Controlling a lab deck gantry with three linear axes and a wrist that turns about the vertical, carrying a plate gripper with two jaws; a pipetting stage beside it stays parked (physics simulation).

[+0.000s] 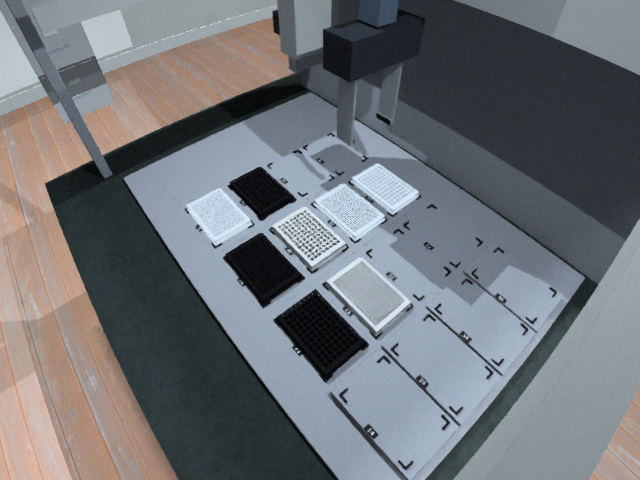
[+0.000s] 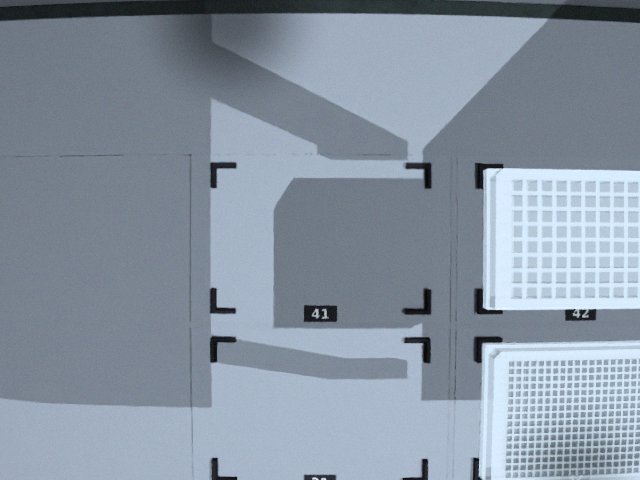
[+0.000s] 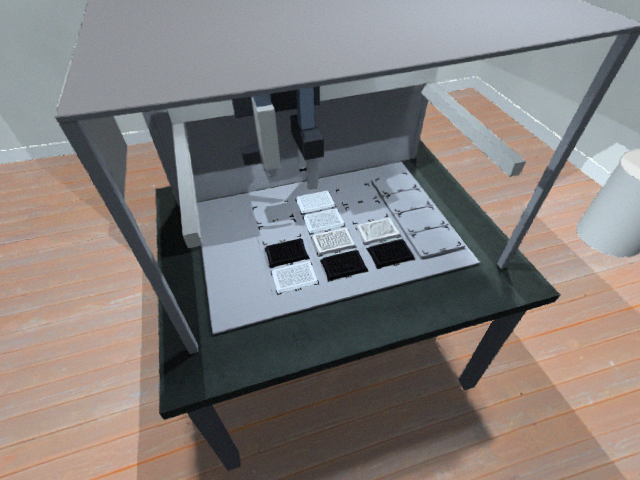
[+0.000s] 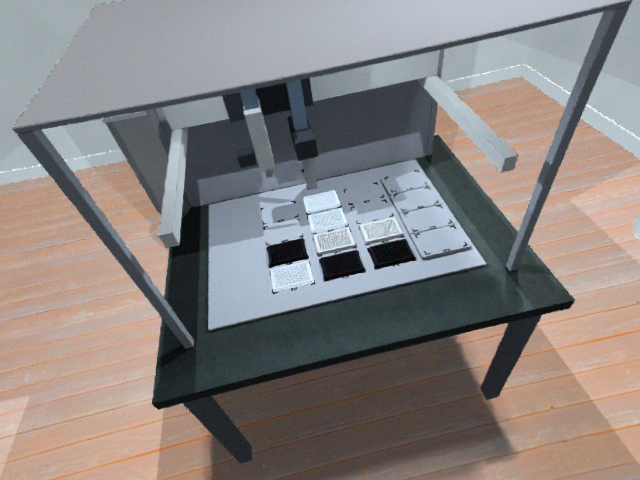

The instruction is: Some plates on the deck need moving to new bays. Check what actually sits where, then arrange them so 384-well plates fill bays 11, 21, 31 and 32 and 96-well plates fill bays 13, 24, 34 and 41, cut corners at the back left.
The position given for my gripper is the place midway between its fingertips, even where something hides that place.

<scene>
I see my gripper [image 1: 365, 130], a back panel [image 1: 534, 127], a frame post [image 3: 76, 132], a bay 24 [image 1: 456, 375] and a bay 34 [image 1: 496, 333].
My gripper also shows in image 3 [image 3: 308, 178] and in image 4 [image 4: 309, 179]. The back panel also shows in image 3 [image 3: 367, 130] and in image 4 [image 4: 367, 129]. The bay 24 is seen too in image 3 [image 3: 416, 220] and in image 4 [image 4: 422, 219].
</scene>
